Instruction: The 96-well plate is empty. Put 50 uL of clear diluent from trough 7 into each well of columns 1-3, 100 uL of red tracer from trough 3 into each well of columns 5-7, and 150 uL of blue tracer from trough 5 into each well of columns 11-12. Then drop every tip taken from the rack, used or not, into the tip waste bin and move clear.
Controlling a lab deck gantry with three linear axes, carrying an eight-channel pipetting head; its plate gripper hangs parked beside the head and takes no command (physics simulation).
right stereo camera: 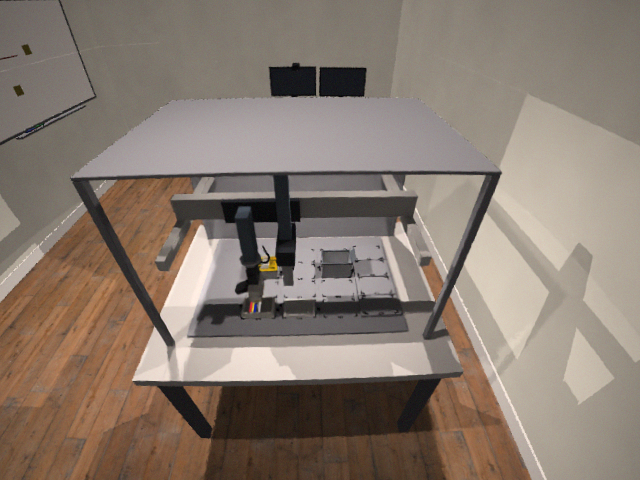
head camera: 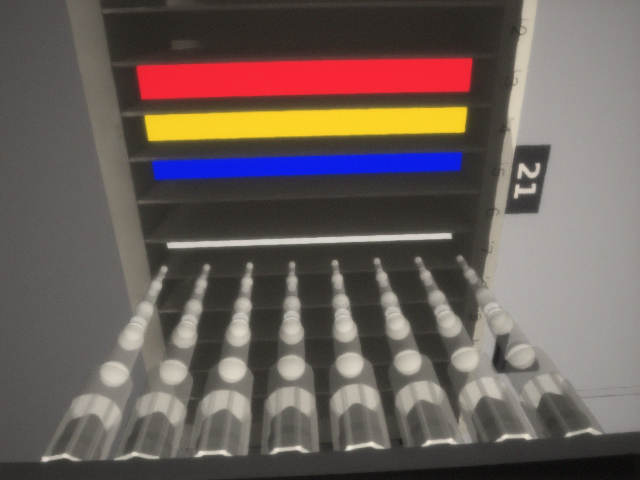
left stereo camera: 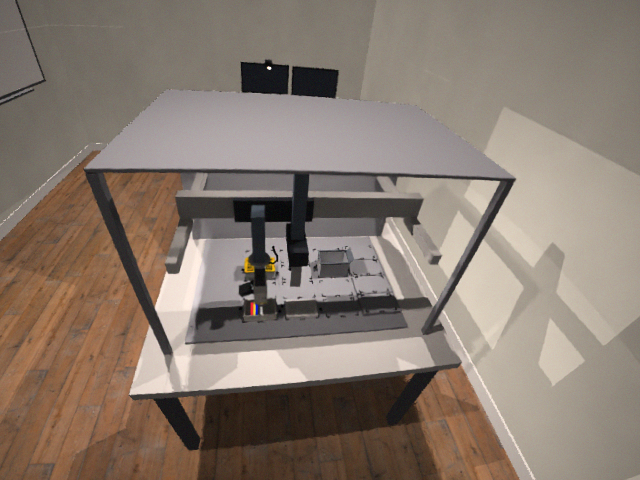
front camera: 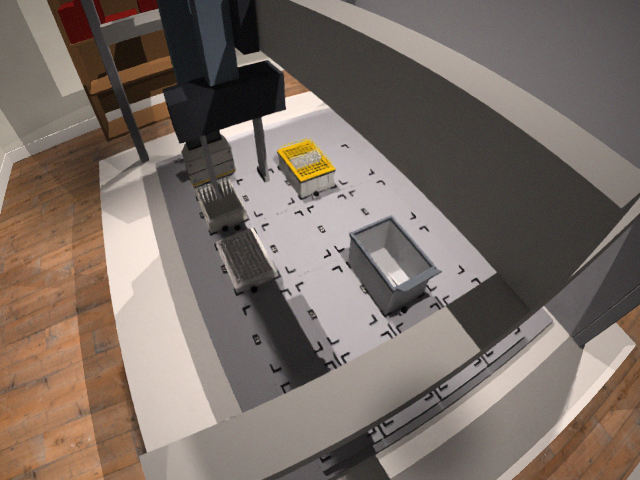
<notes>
In view: a pipette tip (head camera: 290, 422), a pipette tip (head camera: 154, 429) and a label 21 (head camera: 529, 166).
</notes>
